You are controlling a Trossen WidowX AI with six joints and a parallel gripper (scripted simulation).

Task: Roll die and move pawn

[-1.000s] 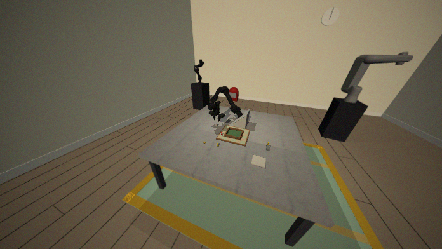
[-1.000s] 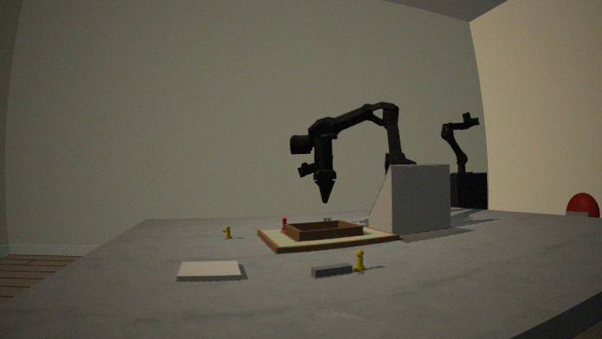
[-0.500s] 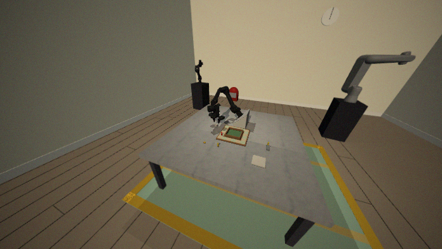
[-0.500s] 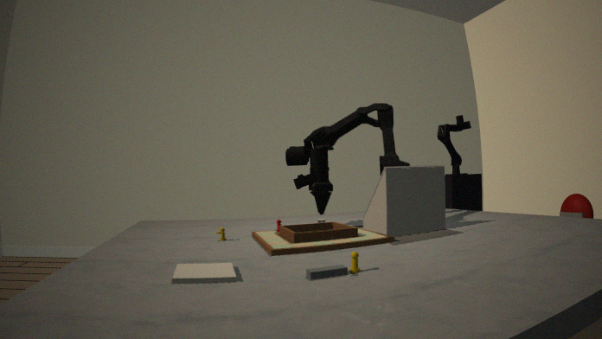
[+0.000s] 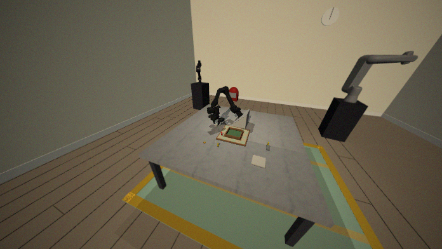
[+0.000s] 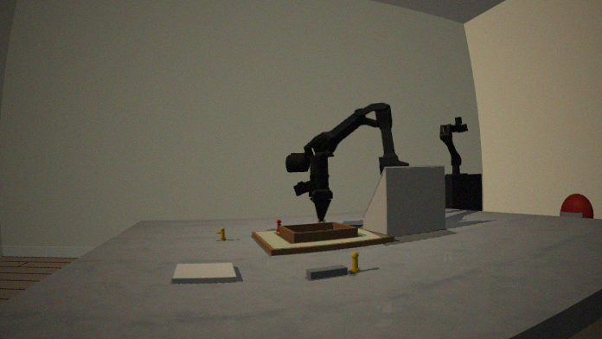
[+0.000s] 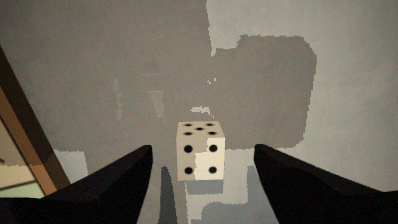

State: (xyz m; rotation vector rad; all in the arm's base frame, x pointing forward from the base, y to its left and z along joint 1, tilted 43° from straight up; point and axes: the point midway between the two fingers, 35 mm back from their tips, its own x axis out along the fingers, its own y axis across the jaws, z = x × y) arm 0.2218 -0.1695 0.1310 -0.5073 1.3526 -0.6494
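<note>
The white die is 10 mm below my gripper tip. Round my gripper tip: red pawn: 150 mm ahead, 140 mm to the left, 10 mm above; dice tray floor: 60 mm ahead, 250 mm to the left, 10 mm below; grey block: 120 mm ahead, 590 mm to the left, 20 mm below.
</note>
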